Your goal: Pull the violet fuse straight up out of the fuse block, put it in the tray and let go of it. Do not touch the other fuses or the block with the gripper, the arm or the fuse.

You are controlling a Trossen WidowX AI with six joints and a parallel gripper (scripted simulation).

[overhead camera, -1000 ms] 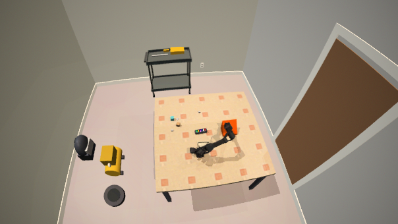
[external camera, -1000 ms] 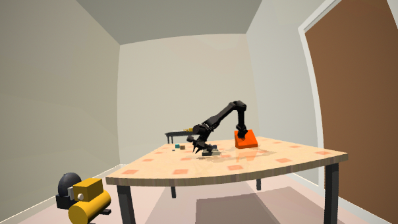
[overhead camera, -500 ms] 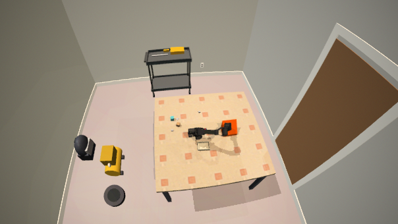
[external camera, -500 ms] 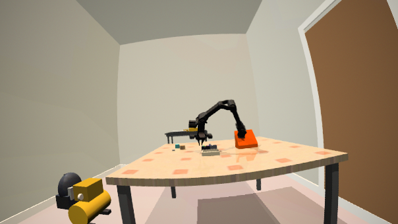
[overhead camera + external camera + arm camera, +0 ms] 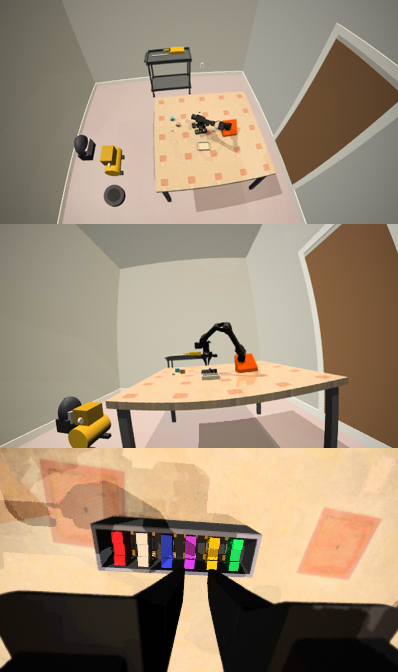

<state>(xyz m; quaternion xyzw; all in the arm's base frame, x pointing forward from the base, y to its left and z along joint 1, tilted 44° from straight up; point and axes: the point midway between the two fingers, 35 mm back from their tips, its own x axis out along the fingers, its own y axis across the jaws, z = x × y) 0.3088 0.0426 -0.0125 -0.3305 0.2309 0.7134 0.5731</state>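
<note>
The violet fuse is 5 cm below my gripper tip. From my gripper tip the other things lie so: green fuse 5 cm below, 3 cm ahead, 1 cm to the left; blue fuse 5 cm below, 2 cm behind; yellow fuse 5 cm below, 2 cm ahead.
</note>
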